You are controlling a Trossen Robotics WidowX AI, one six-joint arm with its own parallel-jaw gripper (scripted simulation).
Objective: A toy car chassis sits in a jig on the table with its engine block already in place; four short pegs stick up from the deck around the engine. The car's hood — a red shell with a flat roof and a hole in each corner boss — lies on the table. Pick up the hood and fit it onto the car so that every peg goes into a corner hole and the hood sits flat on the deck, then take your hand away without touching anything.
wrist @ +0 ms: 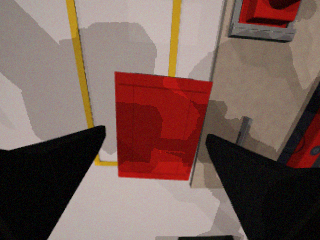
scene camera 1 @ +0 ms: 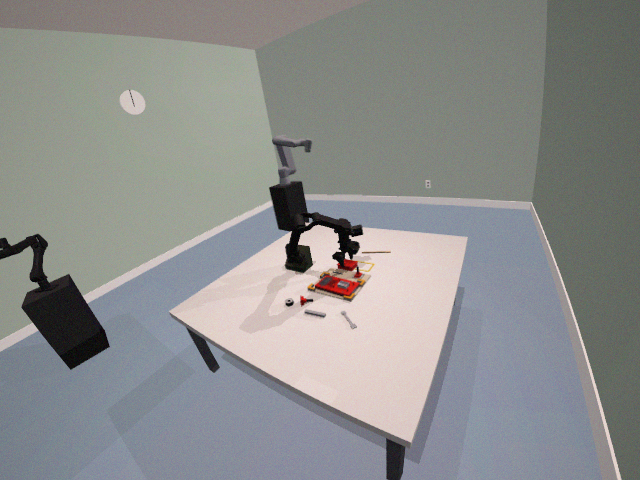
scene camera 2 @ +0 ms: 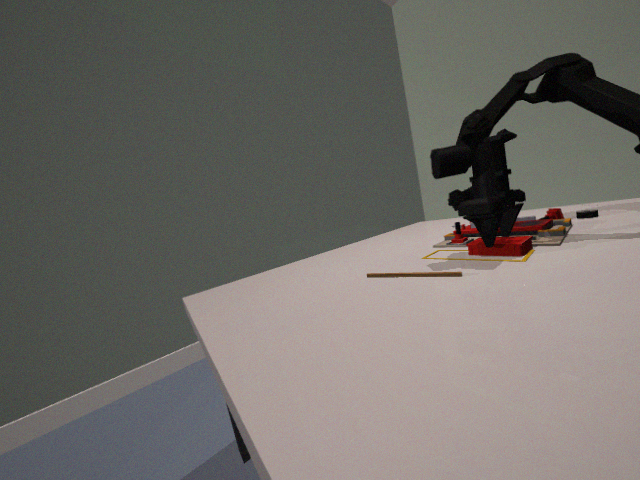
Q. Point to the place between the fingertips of my gripper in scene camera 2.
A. At 498,242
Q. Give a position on a red hood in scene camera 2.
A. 518,246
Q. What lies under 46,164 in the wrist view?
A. My gripper.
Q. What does my gripper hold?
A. Nothing.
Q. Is my gripper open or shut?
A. Open.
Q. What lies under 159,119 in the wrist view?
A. A red hood.
